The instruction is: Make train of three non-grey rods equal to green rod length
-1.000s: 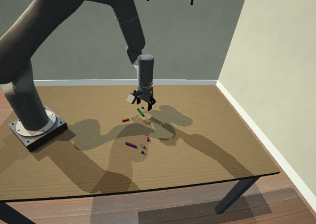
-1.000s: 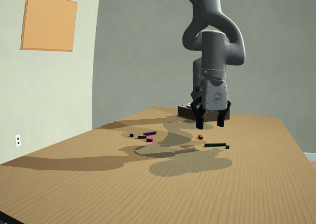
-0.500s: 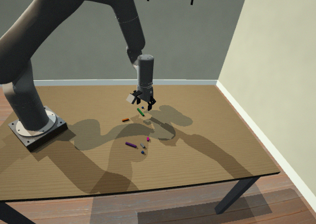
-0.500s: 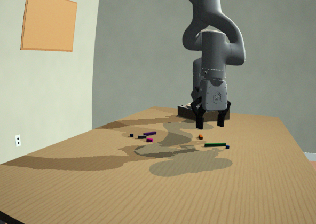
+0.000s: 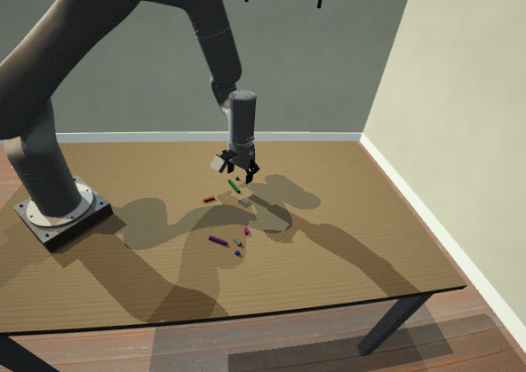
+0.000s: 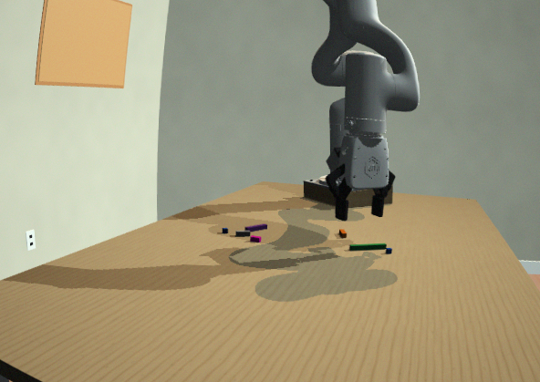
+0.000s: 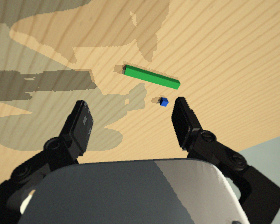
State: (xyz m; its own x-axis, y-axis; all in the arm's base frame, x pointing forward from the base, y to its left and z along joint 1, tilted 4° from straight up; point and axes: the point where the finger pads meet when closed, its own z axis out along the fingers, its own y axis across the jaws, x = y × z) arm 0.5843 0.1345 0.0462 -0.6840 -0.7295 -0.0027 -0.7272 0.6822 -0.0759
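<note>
Right now my hand is 70 mm above the green rod, 20 mm to the right of it and 20 mm past it. Round my hand: grey rod: 250 mm to the right, 70 mm below, 20 mm behind; then orange rod: 120 mm behind, 70 mm below, 50 mm to the right; then magenta rod: 210 mm to the right, 70 mm below, 20 mm ahead.
</note>
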